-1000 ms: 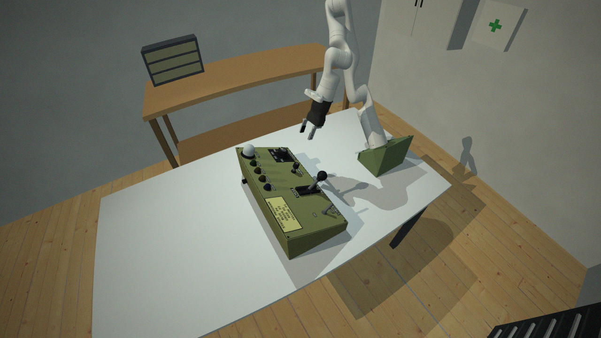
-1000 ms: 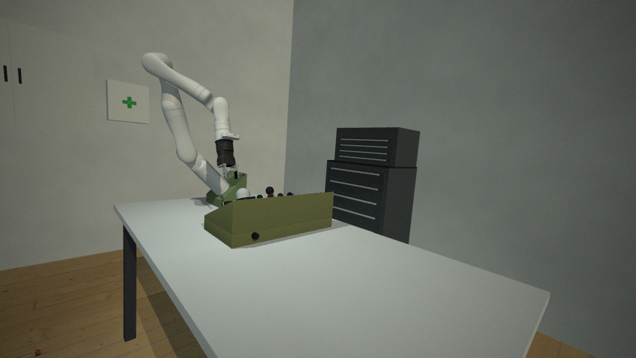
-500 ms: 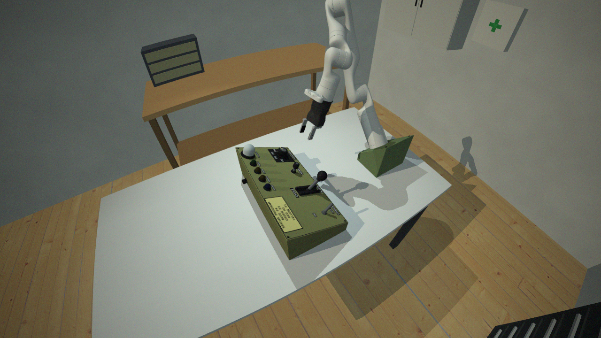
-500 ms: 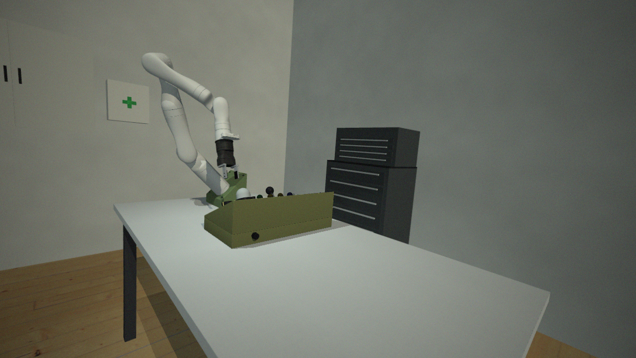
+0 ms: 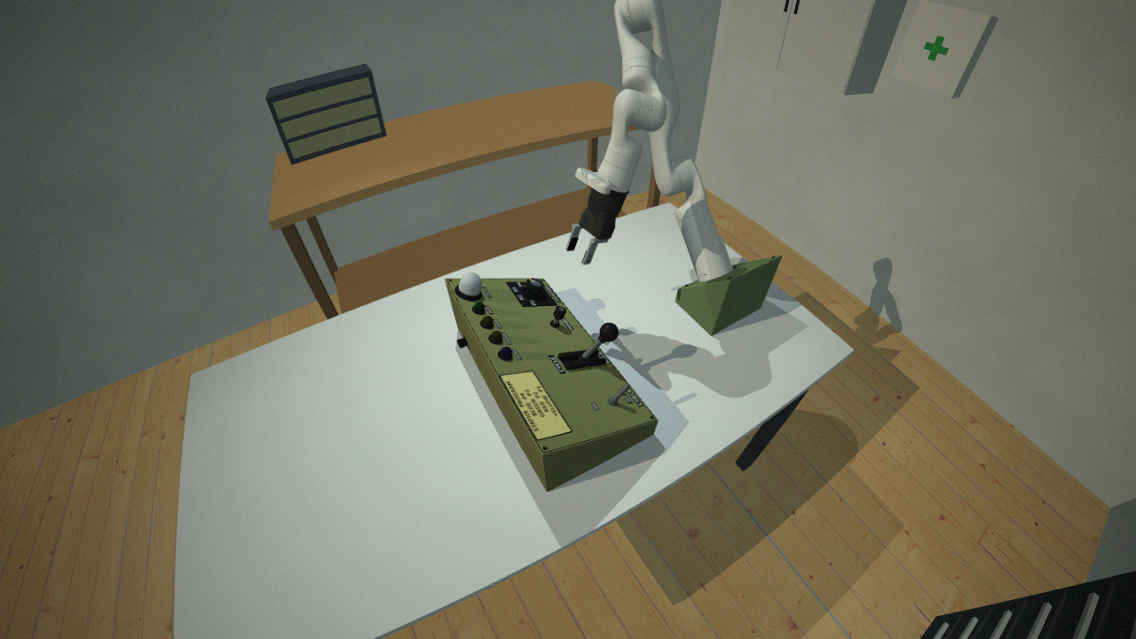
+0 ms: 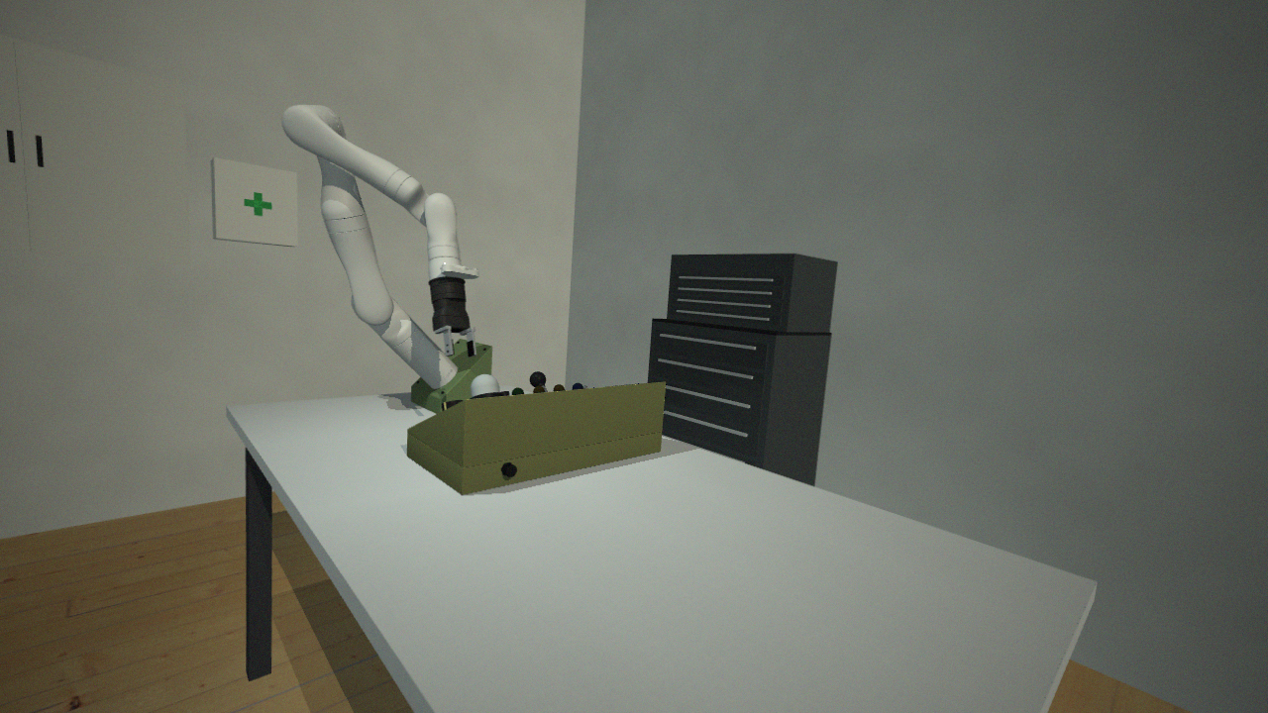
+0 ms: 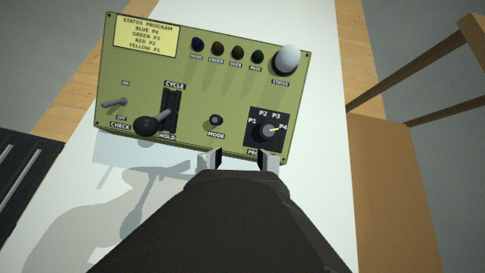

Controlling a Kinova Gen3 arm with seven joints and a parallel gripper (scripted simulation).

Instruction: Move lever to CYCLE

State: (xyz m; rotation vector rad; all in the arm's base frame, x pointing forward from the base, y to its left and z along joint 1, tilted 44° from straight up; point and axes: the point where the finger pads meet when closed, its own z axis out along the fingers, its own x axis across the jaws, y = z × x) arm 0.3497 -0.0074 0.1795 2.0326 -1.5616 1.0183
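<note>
Now: hand 180 mm to the right of the lever, 100 mm above it and 70 mm short of it. The rest, counted from my hand: olive console (130 mm below, 130 mm ahead, 110 mm to the left); then mode button (110 mm below, 90 mm ahead, 60 mm to the left); then program dial (110 mm below, 100 mm ahead, 70 mm to the right).
</note>
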